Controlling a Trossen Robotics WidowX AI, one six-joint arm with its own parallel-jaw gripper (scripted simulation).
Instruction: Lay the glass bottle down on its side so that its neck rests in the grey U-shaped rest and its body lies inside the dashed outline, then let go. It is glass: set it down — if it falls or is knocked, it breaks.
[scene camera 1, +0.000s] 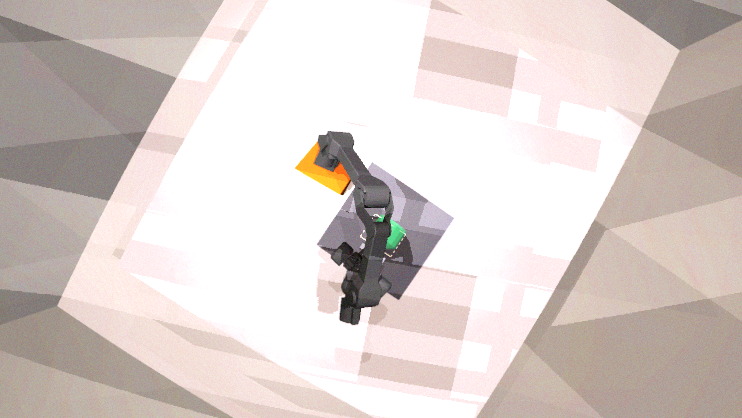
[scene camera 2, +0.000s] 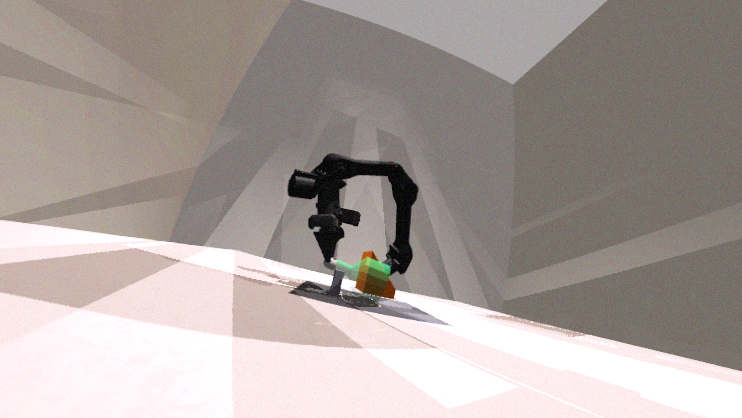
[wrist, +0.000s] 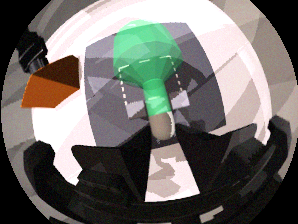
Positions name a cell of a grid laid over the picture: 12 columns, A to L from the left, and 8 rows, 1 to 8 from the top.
Labels:
my gripper: scene camera 1 F6; scene camera 2 F6; wrist G5

